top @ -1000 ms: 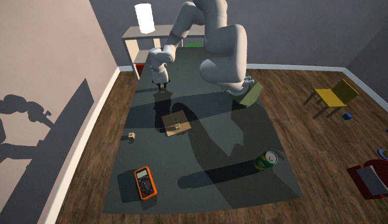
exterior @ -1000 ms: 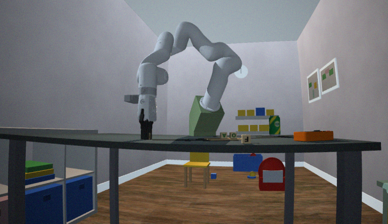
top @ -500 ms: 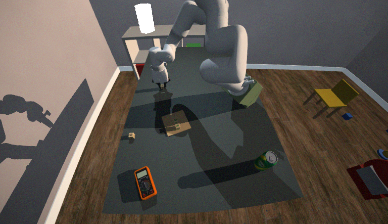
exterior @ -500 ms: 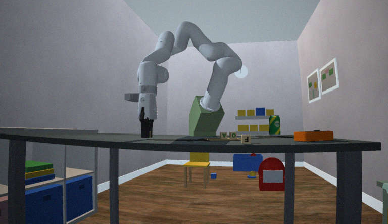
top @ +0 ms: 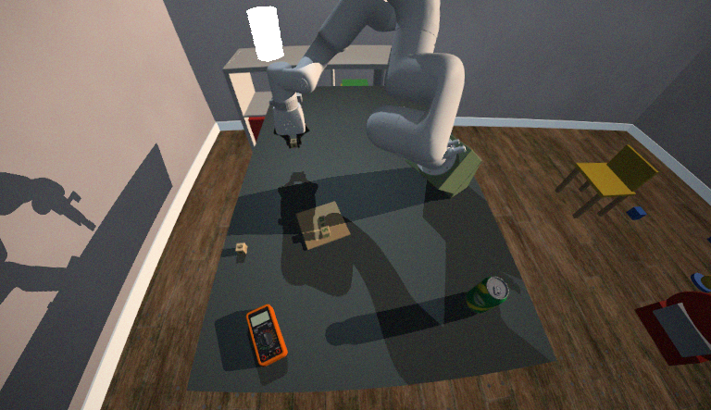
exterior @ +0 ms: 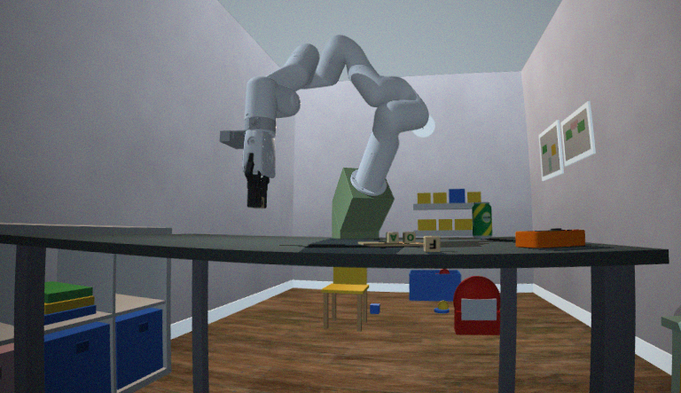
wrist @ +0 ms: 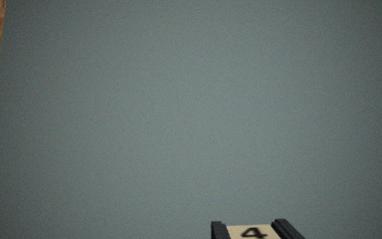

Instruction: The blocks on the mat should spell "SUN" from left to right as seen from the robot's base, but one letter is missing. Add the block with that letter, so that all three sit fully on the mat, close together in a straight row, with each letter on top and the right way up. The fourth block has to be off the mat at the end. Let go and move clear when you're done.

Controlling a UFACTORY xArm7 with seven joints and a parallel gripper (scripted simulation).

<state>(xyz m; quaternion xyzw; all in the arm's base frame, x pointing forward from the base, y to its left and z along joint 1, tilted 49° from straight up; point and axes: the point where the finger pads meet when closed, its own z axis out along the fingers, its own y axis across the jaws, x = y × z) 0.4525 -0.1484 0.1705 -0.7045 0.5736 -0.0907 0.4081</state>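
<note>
The letter block is 200 mm behind my hand, 240 mm to the left of it and 90 mm below it. The rest, counted from my hand: green can: 690 mm behind, 360 mm to the left, 40 mm below; tan mat: 200 mm behind, 240 mm to the left, 100 mm below; orange multimeter: 190 mm behind, 590 mm to the left, 90 mm below.
</note>
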